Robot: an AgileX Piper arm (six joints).
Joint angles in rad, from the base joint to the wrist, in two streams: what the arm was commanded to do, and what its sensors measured. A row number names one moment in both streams.
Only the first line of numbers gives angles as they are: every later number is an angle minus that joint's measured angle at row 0.
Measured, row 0:
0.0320, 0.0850, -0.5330, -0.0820, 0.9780, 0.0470
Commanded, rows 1 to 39:
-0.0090, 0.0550, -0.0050, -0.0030, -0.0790, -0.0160
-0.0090, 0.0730, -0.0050, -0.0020, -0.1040, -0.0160
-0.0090, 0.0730, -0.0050, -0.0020, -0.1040, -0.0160
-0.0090, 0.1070, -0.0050, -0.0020, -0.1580, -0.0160
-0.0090, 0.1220, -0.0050, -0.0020, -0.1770, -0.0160
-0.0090, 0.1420, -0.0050, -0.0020, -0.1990, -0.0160
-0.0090, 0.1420, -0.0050, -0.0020, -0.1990, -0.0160
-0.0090, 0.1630, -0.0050, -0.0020, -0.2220, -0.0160
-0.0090, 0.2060, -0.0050, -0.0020, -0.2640, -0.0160
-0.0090, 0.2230, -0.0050, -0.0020, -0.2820, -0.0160
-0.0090, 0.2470, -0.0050, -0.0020, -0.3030, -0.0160
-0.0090, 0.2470, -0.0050, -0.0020, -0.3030, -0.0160
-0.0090, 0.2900, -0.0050, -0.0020, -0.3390, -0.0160
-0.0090, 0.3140, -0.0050, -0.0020, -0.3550, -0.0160
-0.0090, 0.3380, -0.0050, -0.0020, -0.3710, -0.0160
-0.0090, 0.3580, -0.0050, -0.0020, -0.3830, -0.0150
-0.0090, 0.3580, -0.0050, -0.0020, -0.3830, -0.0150
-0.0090, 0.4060, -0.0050, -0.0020, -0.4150, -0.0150
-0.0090, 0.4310, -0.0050, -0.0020, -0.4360, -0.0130
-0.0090, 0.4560, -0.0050, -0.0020, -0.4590, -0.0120
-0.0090, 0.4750, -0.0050, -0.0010, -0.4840, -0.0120
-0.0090, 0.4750, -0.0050, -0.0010, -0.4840, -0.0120
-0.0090, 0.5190, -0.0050, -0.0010, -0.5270, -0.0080
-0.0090, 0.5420, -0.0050, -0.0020, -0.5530, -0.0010
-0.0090, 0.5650, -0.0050, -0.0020, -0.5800, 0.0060
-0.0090, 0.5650, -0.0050, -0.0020, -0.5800, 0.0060
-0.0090, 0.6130, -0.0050, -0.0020, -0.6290, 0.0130
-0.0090, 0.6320, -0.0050, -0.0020, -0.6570, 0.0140
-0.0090, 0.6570, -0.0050, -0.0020, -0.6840, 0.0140
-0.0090, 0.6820, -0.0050, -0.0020, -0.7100, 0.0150
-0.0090, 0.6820, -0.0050, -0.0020, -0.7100, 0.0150
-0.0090, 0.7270, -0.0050, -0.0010, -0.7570, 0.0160
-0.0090, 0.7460, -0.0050, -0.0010, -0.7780, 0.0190
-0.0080, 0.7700, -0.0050, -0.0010, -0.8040, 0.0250
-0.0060, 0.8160, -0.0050, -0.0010, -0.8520, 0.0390
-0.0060, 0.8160, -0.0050, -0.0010, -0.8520, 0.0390
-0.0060, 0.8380, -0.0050, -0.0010, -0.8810, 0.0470
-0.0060, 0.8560, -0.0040, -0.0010, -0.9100, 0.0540
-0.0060, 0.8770, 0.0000, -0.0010, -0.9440, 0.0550
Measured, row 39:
0.0000, 0.8330, 0.0000, 0.0010, -0.8480, 0.0360
